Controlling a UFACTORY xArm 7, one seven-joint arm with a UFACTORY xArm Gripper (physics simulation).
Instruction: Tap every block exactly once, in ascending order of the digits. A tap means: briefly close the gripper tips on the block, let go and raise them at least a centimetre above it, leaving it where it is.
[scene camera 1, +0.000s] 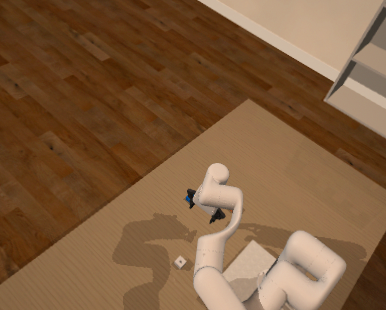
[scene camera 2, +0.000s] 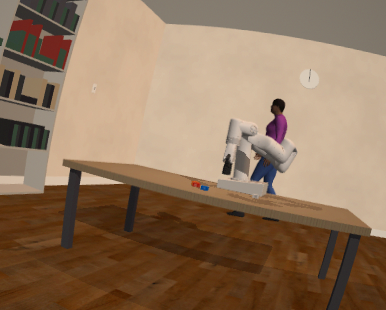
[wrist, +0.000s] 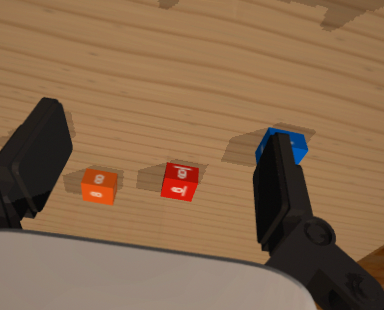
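Note:
My gripper (scene camera 1: 203, 208) (scene camera 2: 227, 166) (wrist: 165, 139) is wide open and empty above the table. An orange block (wrist: 99, 186) marked 8 lies between the fingers' lines in the wrist view, left of a red block (scene camera 2: 195, 184) (wrist: 180, 181). The red block's digit carries a bar and looks like a 6 or 9; I cannot tell which. A blue block (scene camera 1: 188, 199) (scene camera 2: 204, 188) (wrist: 301, 145) is partly hidden behind the right finger in the wrist view; its digit is unclear. A white block (scene camera 1: 180, 262) (scene camera 2: 255, 196) with an unreadable dark mark stands apart, near the arm.
The blocks rest on the wooden table (scene camera 1: 260, 145) (scene camera 2: 115, 174). The arm's pale base plate (scene camera 1: 253, 255) (scene camera 2: 230, 186) is beside the white block. The arm hides part of the table in scene camera 1. A bookshelf (scene camera 2: 59, 95) and a person (scene camera 2: 278, 127) are beyond the table.

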